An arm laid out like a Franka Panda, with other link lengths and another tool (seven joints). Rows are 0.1 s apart.
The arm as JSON. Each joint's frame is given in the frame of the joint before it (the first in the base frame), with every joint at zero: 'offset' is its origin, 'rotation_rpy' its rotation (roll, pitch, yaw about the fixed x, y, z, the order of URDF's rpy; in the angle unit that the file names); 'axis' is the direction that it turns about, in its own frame. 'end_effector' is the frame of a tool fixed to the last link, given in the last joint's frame.
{
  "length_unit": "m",
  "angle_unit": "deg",
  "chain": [
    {
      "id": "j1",
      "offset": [
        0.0,
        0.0,
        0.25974
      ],
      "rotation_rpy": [
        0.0,
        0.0,
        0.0
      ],
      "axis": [
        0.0,
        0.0,
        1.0
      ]
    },
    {
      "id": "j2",
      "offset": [
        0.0,
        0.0,
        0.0
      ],
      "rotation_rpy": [
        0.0,
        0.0,
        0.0
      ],
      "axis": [
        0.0,
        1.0,
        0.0
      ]
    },
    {
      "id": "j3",
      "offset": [
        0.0,
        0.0,
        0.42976
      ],
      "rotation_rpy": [
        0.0,
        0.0,
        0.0
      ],
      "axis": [
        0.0,
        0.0,
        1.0
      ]
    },
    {
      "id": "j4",
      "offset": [
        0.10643,
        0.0,
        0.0
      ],
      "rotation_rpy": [
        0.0,
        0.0,
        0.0
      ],
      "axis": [
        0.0,
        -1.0,
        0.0
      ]
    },
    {
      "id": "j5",
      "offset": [
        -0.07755,
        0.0,
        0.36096
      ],
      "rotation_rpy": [
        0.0,
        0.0,
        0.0
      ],
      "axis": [
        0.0,
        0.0,
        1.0
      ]
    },
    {
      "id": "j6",
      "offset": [
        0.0,
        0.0,
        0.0
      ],
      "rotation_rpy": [
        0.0,
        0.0,
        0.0
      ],
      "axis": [
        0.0,
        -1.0,
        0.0
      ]
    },
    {
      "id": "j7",
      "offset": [
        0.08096,
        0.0,
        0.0
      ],
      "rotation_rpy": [
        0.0,
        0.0,
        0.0
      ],
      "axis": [
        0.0,
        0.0,
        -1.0
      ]
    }
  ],
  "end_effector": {
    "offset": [
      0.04,
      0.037,
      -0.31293
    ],
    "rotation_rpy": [
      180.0,
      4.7,
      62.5
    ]
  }
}
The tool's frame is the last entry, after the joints.
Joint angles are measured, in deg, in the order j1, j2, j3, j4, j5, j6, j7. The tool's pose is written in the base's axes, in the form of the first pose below.
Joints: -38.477 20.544 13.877 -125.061 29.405 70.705 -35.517
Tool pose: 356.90 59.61 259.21 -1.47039 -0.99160 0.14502
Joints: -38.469 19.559 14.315 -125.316 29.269 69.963 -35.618
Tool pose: 352.01 63.21 267.10 -1.46222 -1.00581 0.15118
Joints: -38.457 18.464 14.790 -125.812 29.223 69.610 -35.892
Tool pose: 347.00 67.68 273.64 -1.45745 -1.02206 0.15357
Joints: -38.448 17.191 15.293 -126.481 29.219 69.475 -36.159
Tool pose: 341.57 72.76 279.60 -1.45648 -1.03910 0.15534
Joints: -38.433 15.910 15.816 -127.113 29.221 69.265 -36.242
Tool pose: 336.00 77.95 285.60 -1.45607 -1.05419 0.16008
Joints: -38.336 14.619 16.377 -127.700 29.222 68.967 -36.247
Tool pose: 330.09 83.75 291.80 -1.45442 -1.07004 0.16761
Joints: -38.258 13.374 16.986 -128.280 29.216 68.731 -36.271
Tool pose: 324.17 89.57 297.34 -1.45291 -1.08634 0.17528
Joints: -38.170 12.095 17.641 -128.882 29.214 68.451 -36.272
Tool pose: 317.70 95.76 302.93 -1.45063 -1.10285 0.18443
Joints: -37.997 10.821 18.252 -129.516 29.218 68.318 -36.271
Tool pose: 311.29 102.12 307.46 -1.45023 -1.11989 0.19393
